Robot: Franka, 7 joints.
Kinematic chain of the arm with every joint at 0, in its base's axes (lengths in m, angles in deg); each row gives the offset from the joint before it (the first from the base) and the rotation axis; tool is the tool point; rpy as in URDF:
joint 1: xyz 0 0 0.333 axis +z
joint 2: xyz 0 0 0 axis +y
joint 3: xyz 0 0 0.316 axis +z
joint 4: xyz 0.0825 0 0 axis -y
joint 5: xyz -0.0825 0 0.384 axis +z
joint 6: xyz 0 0 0 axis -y
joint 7: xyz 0.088 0 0 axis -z
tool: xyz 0 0 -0.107 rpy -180 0 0
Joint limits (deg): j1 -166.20..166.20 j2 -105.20..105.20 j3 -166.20..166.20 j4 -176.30..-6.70 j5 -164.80..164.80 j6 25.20..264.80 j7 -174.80..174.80
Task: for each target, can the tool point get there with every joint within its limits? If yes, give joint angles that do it. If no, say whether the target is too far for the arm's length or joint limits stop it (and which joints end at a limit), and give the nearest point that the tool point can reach.
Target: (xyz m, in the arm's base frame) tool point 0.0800 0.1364 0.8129
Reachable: yes | joints 86.82 -73.64 -9.31 -135.09 -122.35 145.23 -97.34
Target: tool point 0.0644 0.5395 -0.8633
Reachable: no: too far | nearest point 0.0489 0.4100 -0.3447 | short by 0.535 m
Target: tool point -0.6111 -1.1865 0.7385
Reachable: no: too far | nearest point -0.3758 -0.7297 0.5824 | short by 0.537 m
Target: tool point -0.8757 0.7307 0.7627
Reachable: no: too far | nearest point -0.6164 0.5143 0.6355 | short by 0.361 m
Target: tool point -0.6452 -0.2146 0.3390
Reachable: yes | joints -97.63 84.40 -88.68 -101.31 109.05 136.60 -23.59
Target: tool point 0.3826 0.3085 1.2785
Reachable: no: too far | nearest point 0.3080 0.2484 1.0942 | short by 0.208 m
